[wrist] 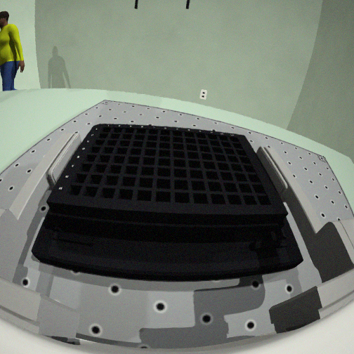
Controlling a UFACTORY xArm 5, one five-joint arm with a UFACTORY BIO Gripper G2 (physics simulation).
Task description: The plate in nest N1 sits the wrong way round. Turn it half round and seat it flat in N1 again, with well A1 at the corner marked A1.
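Note:
The black plate (172,167) with square wells shows in the middle of the wrist view, looking level. Small pale marks run along its left and back edges; the front-left one looks like an H, and the rest are too small to read surely. My gripper (170,162) is shut on the plate, with one pad along its left side and one along its right. The black nest (165,262) shows below and in front of the plate. The plate appears slightly above it, but dark surfaces hide the exact gap. No A1 corner mark can be made out on the nest.
A grey board (185,298) with rows of small holes lies under the nest and reaches behind it. Shadows fall across its front. A person in a yellow top (10,44) stands far back left, and a wall outlet (203,94) is on the green wall.

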